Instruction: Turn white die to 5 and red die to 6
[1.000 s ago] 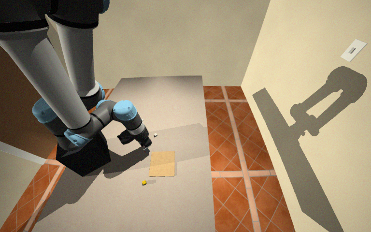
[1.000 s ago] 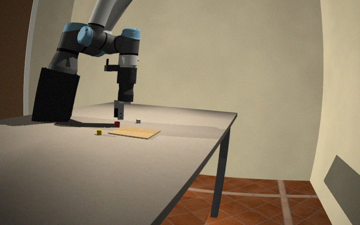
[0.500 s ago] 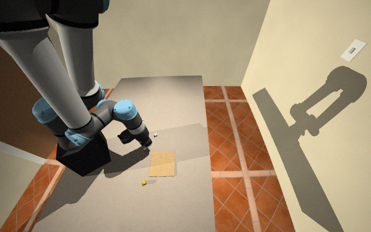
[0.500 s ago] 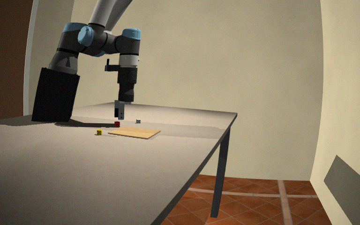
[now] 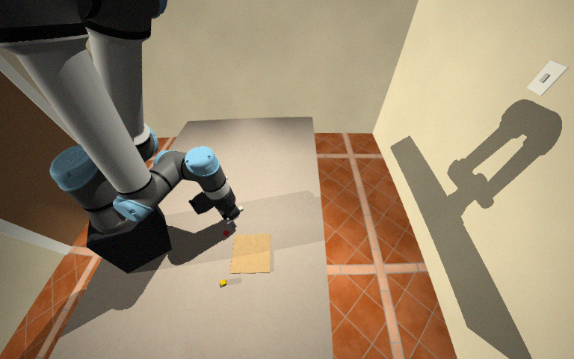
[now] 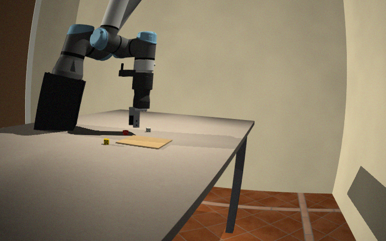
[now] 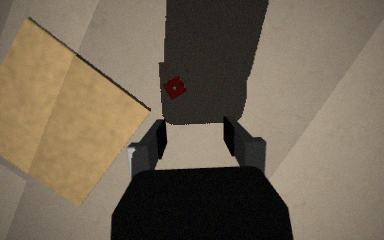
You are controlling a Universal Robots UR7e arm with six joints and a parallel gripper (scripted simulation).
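Right now my hand is 40 mm above the red die, 30 mm to the left of it and 20 mm past it. From my hand the other things lie so: white die (70 mm to the left, 40 mm below, 40 mm ahead); then yellow die (210 mm to the right, 40 mm below, 20 mm behind); then tan mat (120 mm to the right, 80 mm ahead, 40 mm below).
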